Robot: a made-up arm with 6 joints.
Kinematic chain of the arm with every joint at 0, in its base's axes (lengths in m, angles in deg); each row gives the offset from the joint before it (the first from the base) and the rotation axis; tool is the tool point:
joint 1: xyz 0 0 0.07 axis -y
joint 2: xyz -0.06 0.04 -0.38 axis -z
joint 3: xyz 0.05 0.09 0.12 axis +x
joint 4: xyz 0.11 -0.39 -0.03 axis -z
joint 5: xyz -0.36 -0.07 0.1 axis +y
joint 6: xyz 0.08 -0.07 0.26 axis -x
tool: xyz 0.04 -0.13 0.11
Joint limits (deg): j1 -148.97..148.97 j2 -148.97..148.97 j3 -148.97..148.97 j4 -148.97..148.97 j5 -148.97..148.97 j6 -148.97..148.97
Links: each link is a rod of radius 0.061 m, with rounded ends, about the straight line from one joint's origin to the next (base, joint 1, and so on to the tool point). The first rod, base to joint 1, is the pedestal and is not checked.
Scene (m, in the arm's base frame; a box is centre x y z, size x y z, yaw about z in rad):
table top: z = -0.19
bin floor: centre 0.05 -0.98 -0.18 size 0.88 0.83 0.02 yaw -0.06
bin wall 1: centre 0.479 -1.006 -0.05 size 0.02 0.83 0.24 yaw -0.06
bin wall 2: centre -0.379 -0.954 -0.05 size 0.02 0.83 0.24 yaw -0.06
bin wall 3: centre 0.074 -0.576 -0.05 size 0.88 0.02 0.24 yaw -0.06
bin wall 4: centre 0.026 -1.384 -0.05 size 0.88 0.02 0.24 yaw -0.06
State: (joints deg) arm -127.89 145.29 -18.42 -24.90 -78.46 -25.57
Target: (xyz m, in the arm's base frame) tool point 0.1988 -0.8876 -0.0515
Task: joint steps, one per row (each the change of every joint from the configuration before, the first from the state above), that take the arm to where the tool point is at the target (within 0.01 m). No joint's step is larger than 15 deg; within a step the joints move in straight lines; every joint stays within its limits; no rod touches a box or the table.
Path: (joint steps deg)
1: -1.42 -13.70 2.73 -10.94 1.47 -3.39
2: -1.42 -13.70 2.72 -10.93 1.47 -3.39
3: -1.41 -13.70 2.73 -10.94 1.48 -3.39
4: -1.42 -13.70 2.72 -10.93 1.47 -3.39
5: -1.42 -13.71 2.73 -10.94 1.47 -3.38
6: -1.42 -13.70 2.72 -10.93 1.47 -3.39
7: -1.42 -13.70 2.73 -10.94 1.48 -3.39
8: -9.03 -7.38 -14.86 -1.15 -6.29 12.70

